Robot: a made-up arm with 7 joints. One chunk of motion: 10 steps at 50 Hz.
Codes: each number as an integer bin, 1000 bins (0 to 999) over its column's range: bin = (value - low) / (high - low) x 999, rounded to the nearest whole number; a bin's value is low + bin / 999 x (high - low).
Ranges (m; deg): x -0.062..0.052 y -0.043..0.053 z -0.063..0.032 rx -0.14..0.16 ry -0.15..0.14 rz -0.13..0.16
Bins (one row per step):
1: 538 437 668 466 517 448
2: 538 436 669 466 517 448
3: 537 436 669 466 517 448
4: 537 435 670 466 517 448
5: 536 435 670 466 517 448
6: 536 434 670 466 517 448
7: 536 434 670 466 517 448
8: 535 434 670 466 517 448
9: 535 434 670 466 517 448
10: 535 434 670 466 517 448
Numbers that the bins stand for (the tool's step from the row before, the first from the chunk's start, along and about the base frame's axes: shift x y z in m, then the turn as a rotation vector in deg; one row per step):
1: -0.00061 -0.00101 0.00052 0.000 0.000 0.000
2: -0.00061 -0.00110 0.00062 0.000 0.000 0.000
3: -0.00072 -0.00110 0.00062 0.000 0.000 0.000
4: -0.00072 -0.00120 0.00071 0.000 0.000 0.000
5: -0.00083 -0.00120 0.00071 0.000 0.000 0.000
6: -0.00083 -0.00129 0.00071 0.000 0.000 0.000
7: -0.00083 -0.00129 0.00071 0.000 0.000 0.000
8: -0.00095 -0.00129 0.00071 0.000 0.000 0.000
9: -0.00095 -0.00129 0.00071 0.000 0.000 0.000
10: -0.00095 -0.00129 0.00071 0.000 0.000 0.000

